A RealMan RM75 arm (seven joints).
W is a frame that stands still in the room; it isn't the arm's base.
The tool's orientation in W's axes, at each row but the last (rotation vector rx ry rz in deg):
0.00, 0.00, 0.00
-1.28, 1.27, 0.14
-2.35, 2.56, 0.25
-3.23, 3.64, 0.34
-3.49, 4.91, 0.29
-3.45, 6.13, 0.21
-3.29, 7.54, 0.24
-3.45, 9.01, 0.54
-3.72, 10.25, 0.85
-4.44, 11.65, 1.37
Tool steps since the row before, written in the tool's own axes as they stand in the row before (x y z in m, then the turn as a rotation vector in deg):
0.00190, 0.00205, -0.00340, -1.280, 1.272, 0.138
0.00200, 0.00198, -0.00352, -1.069, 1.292, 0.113
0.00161, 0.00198, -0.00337, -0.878, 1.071, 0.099
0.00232, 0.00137, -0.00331, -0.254, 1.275, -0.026
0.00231, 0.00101, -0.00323, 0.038, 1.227, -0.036
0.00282, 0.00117, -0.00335, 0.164, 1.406, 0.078
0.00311, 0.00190, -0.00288, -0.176, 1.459, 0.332
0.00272, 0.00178, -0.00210, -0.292, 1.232, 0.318
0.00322, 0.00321, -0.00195, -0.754, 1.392, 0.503
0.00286, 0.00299, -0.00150, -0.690, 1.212, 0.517
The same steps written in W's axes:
0.00190, 0.00205, -0.00340, -1.280, 1.272, 0.138
0.00192, 0.00191, -0.00361, -1.070, 1.292, 0.108
0.00145, 0.00185, -0.00352, -0.878, 1.071, 0.094
0.00210, 0.00119, -0.00352, -0.265, 1.270, -0.081
0.00202, 0.00082, -0.00347, 0.025, 1.223, -0.113
0.00244, 0.00097, -0.00370, 0.162, 1.408, -0.024
0.00269, 0.00173, -0.00337, -0.143, 1.476, 0.269
0.00233, 0.00166, -0.00260, -0.256, 1.248, 0.286
0.00276, 0.00310, -0.00269, -0.681, 1.415, 0.540
0.00240, 0.00291, -0.00227, -0.610, 1.238, 0.554

